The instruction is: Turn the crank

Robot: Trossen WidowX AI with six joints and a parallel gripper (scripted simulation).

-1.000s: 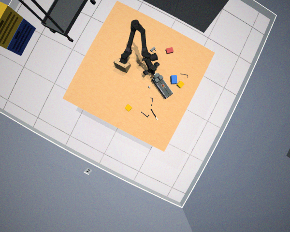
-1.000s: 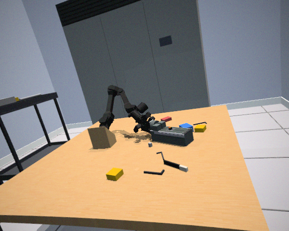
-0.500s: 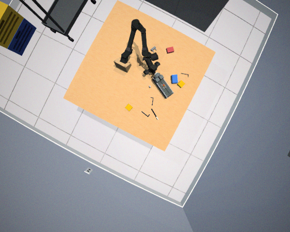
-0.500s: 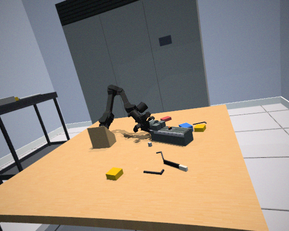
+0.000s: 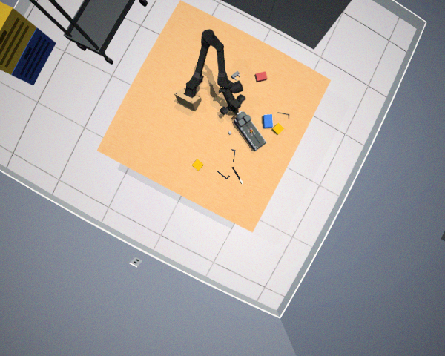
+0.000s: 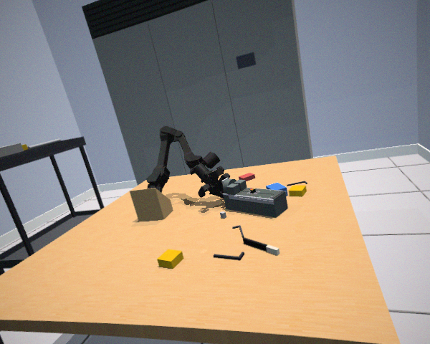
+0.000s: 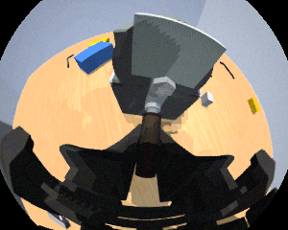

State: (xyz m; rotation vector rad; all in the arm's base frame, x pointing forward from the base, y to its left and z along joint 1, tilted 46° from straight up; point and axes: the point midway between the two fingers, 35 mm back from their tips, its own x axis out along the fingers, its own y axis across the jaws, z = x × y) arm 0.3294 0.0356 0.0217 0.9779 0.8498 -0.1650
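Now: gripper tip 30 mm below the dark crank handle, 20 mm past it and 10 mm to the right of it. From my gripper tip the other things lie so: small grey cube: 140 mm to the right, 20 mm below, 10 mm ahead; then blue block: 220 mm ahead, 50 mm to the left, 10 mm below; then red pointer: 130 mm ahead, 80 mm to the right, 50 mm above.
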